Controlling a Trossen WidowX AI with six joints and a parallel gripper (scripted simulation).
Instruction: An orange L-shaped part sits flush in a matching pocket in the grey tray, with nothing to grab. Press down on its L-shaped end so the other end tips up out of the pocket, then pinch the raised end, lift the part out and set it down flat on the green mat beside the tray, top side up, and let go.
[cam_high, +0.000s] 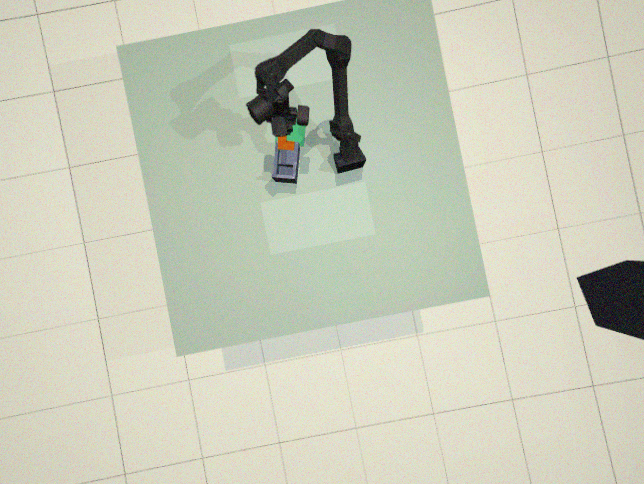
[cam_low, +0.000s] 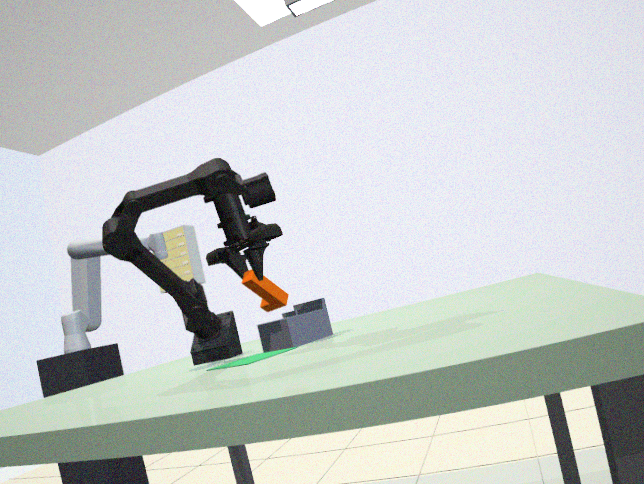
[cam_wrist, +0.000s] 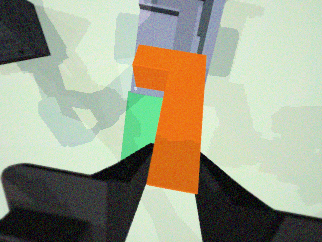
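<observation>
Right now the orange L-shaped part is 40 mm to the left of my gripper tip and 30 mm below it. Round my gripper tip: green mat 30 mm behind, 40 mm to the right, 170 mm below.
</observation>
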